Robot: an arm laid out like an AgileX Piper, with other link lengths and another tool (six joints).
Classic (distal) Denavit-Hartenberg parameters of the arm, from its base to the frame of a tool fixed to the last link. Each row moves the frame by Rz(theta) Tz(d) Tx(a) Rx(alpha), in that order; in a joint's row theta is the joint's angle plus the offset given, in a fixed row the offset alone. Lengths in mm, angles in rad.
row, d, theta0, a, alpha
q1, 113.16, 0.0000, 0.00, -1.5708
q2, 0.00, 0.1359, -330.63, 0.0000
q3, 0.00, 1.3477, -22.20, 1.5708
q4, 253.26, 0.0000, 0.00, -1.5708
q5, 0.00, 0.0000, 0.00, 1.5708
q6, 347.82, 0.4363, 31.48, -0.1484
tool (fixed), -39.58, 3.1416, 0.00, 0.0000
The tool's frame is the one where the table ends.
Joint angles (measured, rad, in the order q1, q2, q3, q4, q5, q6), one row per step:
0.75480, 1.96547, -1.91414, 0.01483, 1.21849, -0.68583
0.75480, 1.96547, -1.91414, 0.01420, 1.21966, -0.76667
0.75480, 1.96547, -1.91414, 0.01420, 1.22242, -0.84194
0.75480, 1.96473, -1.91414, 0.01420, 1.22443, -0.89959
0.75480, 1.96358, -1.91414, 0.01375, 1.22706, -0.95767
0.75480, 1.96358, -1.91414, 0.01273, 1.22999, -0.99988
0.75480, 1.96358, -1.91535, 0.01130, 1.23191, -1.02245
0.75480, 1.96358, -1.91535, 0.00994, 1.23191, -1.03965
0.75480, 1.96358, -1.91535, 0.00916, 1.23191, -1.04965
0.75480, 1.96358, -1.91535, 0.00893, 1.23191, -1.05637
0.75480, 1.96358, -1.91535, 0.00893, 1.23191, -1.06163
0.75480, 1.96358, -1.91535, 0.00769, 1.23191, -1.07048
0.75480, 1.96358, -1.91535, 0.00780, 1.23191, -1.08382
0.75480, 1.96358, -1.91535, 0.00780, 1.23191, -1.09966
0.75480, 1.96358, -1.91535, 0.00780, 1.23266, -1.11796
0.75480, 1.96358, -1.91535, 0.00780, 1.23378, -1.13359
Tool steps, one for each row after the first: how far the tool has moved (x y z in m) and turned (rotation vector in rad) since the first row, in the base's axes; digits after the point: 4 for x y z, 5 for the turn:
0.0023, -0.0013, 0.0003, -0.02276, -0.02132, 0.07483
0.0039, -0.0026, 0.0005, -0.04452, -0.03941, 0.14463
0.0052, -0.0034, 0.0011, -0.06057, -0.05386, 0.19811
0.0065, -0.0044, 0.0018, -0.07717, -0.06848, 0.25202
0.0074, -0.0053, 0.0019, -0.09083, -0.07794, 0.29131
0.0082, -0.0059, 0.0024, -0.09836, -0.08416, 0.31226
0.0090, -0.0062, 0.0025, -0.10402, -0.08948, 0.32816
0.0095, -0.0064, 0.0026, -0.10731, -0.09256, 0.33741
0.0097, -0.0065, 0.0027, -0.10928, -0.09446, 0.34363
0.0099, -0.0065, 0.0027, -0.11067, -0.09585, 0.34851
0.0104, -0.0068, 0.0028, -0.11405, -0.09887, 0.35667
0.0108, -0.0068, 0.0029, -0.11748, -0.10233, 0.36905
0.0113, -0.0068, 0.0031, -0.12166, -0.10651, 0.38375
0.0117, -0.0069, 0.0032, -0.12689, -0.11071, 0.40079
0.0119, -0.0071, 0.0032, -0.13160, -0.11387, 0.41540

